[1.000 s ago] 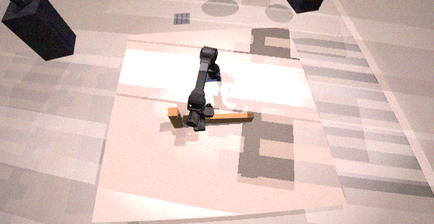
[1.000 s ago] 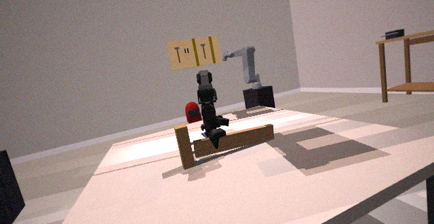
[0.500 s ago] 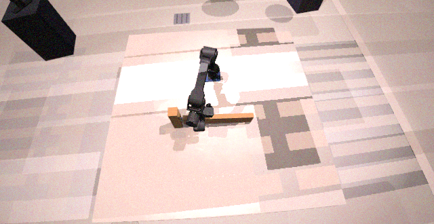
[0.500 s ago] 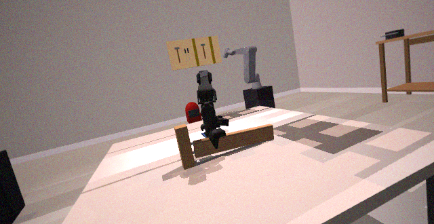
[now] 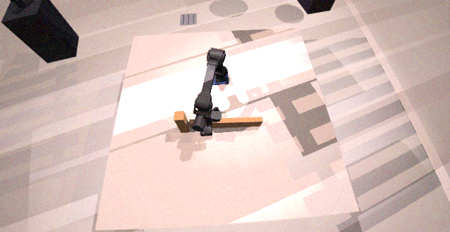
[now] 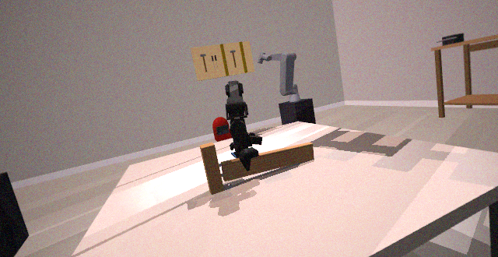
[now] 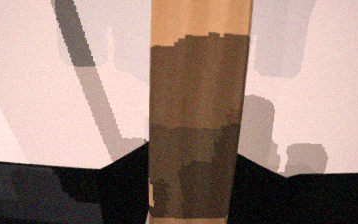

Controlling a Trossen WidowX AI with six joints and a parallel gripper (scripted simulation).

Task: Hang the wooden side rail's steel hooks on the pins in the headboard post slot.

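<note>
Right now my gripper tip is 130 mm to the left of the headboard post, 40 mm below it and 30 mm past it.
</note>
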